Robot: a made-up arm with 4 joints.
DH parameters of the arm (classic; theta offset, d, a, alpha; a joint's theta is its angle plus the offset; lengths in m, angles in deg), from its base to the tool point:
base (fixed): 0 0 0 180
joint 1: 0 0.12 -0.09 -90
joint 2: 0 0.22 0.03 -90
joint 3: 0 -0.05 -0.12 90
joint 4: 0 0.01 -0.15 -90
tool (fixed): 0 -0.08 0 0
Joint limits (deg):
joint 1: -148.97..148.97
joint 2: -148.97..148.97
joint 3: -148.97..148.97
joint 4: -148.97..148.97
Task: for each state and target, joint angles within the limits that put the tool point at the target. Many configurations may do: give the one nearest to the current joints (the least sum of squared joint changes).
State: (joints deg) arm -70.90 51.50 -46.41 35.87
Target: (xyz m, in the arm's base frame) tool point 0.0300 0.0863 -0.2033
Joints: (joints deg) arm -83.67 74.79 -75.13 30.25
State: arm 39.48 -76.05 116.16 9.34
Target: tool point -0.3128 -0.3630 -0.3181
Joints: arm 21.08 -67.23 116.23 4.87
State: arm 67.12 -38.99 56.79 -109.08
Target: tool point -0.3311 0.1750 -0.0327
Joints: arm 115.76 -46.93 71.30 -104.65
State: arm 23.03 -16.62 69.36 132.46
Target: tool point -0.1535 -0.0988 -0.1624
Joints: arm 52.69 13.42 59.86 148.97
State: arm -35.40 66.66 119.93 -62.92
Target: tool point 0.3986 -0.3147 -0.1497
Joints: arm -61.90 68.10 76.38 -41.26
